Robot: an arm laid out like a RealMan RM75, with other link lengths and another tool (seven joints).
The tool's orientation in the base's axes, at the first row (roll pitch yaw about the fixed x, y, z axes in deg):
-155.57 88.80 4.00
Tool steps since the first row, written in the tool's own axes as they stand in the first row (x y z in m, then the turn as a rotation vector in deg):
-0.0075 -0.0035 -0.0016 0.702 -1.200 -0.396
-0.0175 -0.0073 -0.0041 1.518 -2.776 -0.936
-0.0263 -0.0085 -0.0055 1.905 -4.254 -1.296
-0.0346 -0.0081 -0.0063 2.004 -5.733 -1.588
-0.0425 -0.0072 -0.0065 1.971 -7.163 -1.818
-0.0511 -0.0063 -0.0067 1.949 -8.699 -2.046
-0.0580 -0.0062 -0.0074 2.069 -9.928 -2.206
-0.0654 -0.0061 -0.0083 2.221 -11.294 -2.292
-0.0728 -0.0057 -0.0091 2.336 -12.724 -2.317
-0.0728 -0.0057 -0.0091 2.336 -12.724 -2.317
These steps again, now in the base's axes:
0.0026 0.0027 0.0076 0.804 0.987 -0.684
0.0060 0.0054 0.0176 1.877 2.277 -1.476
0.0076 0.0060 0.0265 2.739 3.537 -1.843
0.0080 0.0053 0.0348 3.530 4.821 -1.924
0.0077 0.0044 0.0427 4.244 6.081 -1.874
0.0074 0.0035 0.0513 4.993 7.440 -1.834
0.0079 0.0031 0.0582 5.575 8.536 -1.940
0.0085 0.0027 0.0656 6.135 9.787 -2.079
0.0090 0.0021 0.0730 6.660 11.118 -2.181
0.0090 0.0021 0.0730 6.660 11.118 -2.181

